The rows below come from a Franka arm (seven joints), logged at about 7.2 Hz.
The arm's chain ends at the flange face. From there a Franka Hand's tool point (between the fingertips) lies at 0.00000 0.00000 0.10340 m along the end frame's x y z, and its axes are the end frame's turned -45 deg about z.
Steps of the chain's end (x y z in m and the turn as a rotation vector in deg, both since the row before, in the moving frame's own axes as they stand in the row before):
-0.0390, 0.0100, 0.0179, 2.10, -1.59, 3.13
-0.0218, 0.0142, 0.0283, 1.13, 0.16, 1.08
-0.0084, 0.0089, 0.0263, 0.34, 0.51, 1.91
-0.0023, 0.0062, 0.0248, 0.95, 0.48, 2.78
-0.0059, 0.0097, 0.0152, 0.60, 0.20, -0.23
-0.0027, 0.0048, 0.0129, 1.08, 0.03, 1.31
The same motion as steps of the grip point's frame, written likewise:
-0.0339, -0.0252, 0.0178, 2.61, 0.36, 3.13
-0.0238, -0.0066, 0.0283, 0.69, 0.91, 1.08
-0.0112, 0.0006, 0.0263, -0.12, 0.60, 1.91
-0.0042, 0.0022, 0.0248, 0.33, 1.01, 2.78
-0.0100, 0.0022, 0.0152, 0.28, 0.57, -0.23
-0.0039, 0.0002, 0.0129, 0.74, 0.78, 1.31

